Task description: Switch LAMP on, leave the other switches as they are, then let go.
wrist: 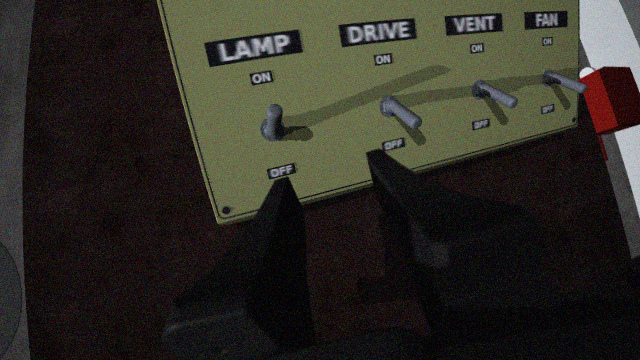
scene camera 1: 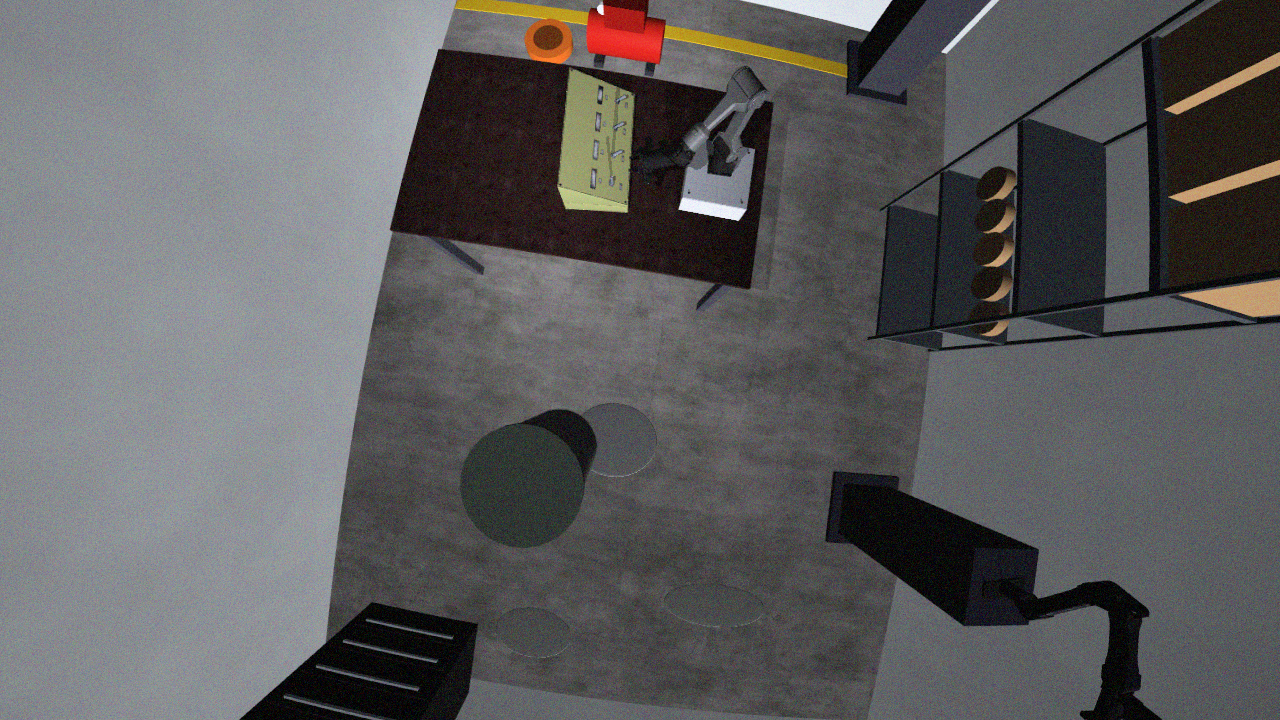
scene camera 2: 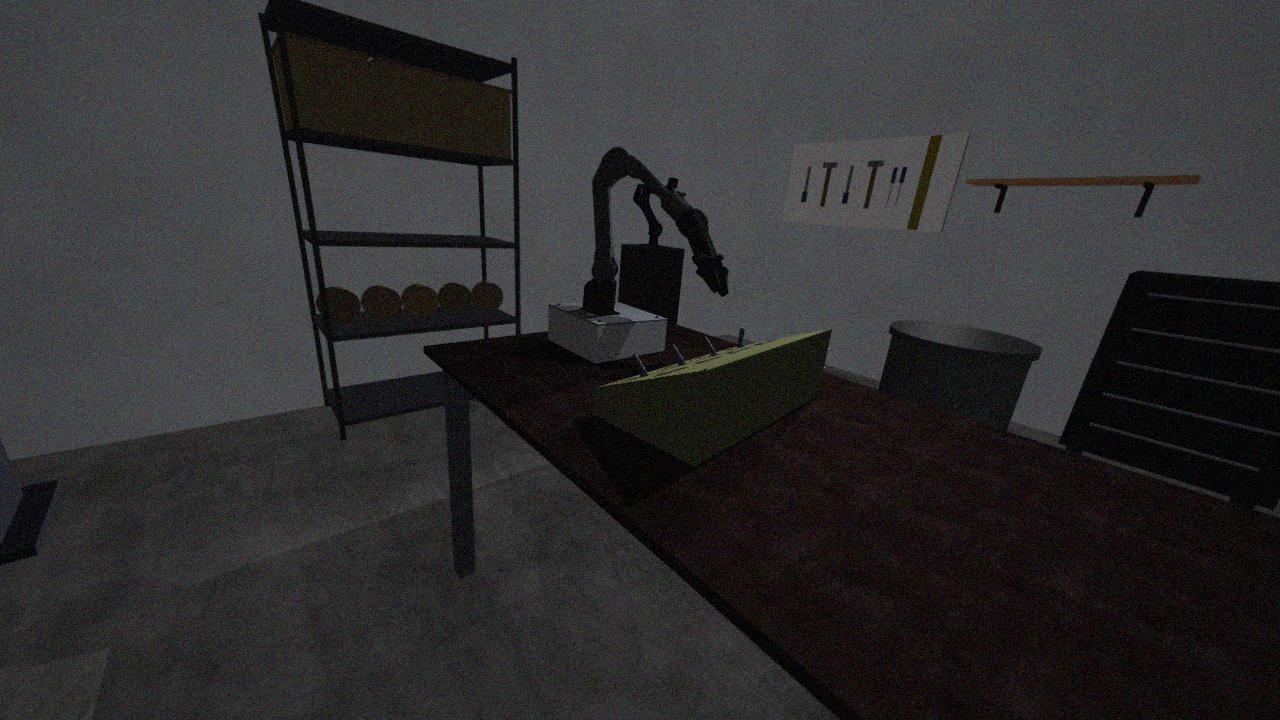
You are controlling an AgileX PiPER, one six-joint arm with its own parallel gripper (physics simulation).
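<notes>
The yellow-green switch panel (scene camera 1: 582, 134) (scene camera 2: 716, 398) (wrist: 220, 140) stands on the dark table. The LAMP lever (scene camera 1: 611, 180) (scene camera 2: 741, 335) (wrist: 274, 119) is tilted toward its ON label. The DRIVE lever (scene camera 1: 617, 154) (scene camera 2: 711, 345) (wrist: 404, 114), VENT lever (scene camera 1: 618, 126) (scene camera 2: 679, 354) (wrist: 499, 95) and FAN lever (scene camera 1: 622, 98) (scene camera 2: 640, 364) (wrist: 567, 82) lean toward their OFF side. My gripper (scene camera 1: 632, 165) (scene camera 2: 723, 291) (wrist: 332, 182) is open and empty, above the panel's lower edge, apart from the levers. In the wrist view its fingertips show below the LAMP and DRIVE levers.
The arm stands on a white base box (scene camera 1: 716, 189) (scene camera 2: 601, 336) on the table (scene camera 1: 483, 134) (scene camera 2: 939, 537). A red machine (scene camera 1: 624, 35) (wrist: 610, 100) and an orange round container (scene camera 1: 548, 41) are beyond the table's edge. A grey bin (scene camera 2: 957, 376) stands beyond the table.
</notes>
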